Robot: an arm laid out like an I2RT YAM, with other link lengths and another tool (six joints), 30 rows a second.
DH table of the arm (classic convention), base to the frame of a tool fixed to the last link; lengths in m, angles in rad. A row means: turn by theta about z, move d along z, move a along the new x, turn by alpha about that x. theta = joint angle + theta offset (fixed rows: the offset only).
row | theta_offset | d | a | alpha
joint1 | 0 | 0.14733 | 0.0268 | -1.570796
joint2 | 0 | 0 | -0.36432 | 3.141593
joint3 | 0.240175 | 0 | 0.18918 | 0
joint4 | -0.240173 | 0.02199 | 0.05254 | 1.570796
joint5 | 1.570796 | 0.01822 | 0 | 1.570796
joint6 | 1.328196 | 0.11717 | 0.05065 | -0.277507
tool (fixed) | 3.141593 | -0.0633 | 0 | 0
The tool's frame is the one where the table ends.
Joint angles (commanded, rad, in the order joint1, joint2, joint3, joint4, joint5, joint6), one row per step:
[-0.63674 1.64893 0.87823 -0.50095 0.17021 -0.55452]
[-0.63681 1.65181 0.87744 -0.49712 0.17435 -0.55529]
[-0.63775 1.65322 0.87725 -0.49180 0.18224 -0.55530]
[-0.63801 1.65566 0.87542 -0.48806 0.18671 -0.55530]
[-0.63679 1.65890 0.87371 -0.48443 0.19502 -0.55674]
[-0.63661 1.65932 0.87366 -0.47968 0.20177 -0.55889]
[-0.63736 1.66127 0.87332 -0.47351 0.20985 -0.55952]
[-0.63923 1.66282 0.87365 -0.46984 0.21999 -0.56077]
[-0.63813 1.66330 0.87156 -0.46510 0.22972 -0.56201]
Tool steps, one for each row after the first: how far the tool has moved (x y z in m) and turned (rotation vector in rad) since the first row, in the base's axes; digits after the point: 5 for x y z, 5 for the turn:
[0.00040 -0.00058 -0.00044 -0.00338 0.00246 -0.00057]
[0.00051 -0.00136 -0.00035 -0.01164 0.00396 -0.00384]
[0.00060 -0.00176 -0.00086 -0.01476 0.00693 -0.00543]
[0.00097 -0.00223 -0.00127 -0.02054 0.01317 -0.00530]
[0.00122 -0.00281 -0.00098 -0.02852 0.01425 -0.00517]
[0.00148 -0.00367 -0.00098 -0.03708 0.01594 -0.00781]
[0.00129 -0.00463 -0.00066 -0.04642 0.02020 -0.01161]
[0.00125 -0.00487 -0.00053 -0.05530 0.02438 -0.01235]

